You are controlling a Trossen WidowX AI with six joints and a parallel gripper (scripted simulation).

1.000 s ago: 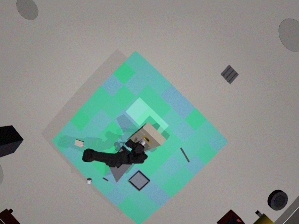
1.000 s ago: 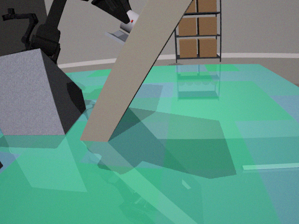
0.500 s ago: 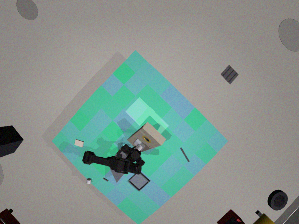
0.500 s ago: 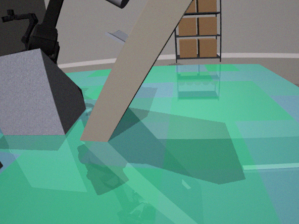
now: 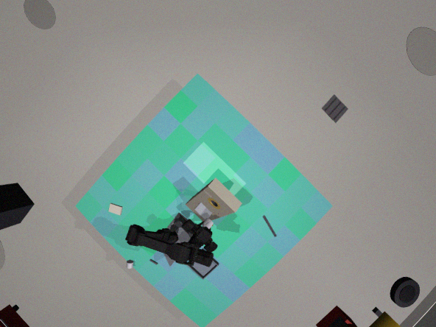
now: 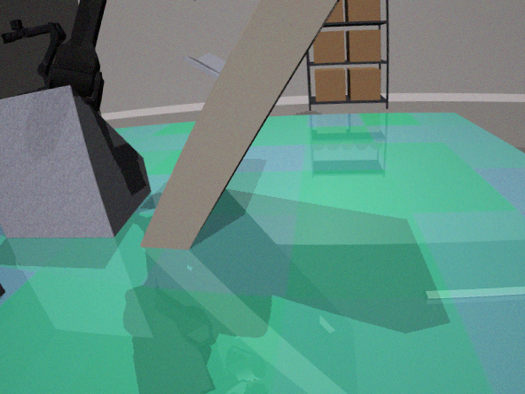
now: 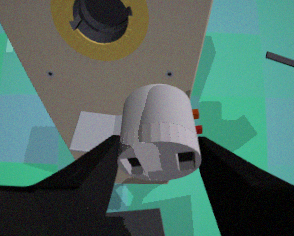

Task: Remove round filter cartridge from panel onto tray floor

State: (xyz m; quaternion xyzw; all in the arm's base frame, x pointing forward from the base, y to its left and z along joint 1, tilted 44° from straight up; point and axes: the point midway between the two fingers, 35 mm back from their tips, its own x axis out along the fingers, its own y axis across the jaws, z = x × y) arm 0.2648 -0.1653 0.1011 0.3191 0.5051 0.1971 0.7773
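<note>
The dark-rimmed tray is 32 cm behind my gripper tip, 31 cm below it and 23 cm to the right of it. Round my gripper tip: small beige box 48 cm behind, 46 cm to the left, 31 cm below; then round grey filter cartridge right at my gripper tip.
</note>
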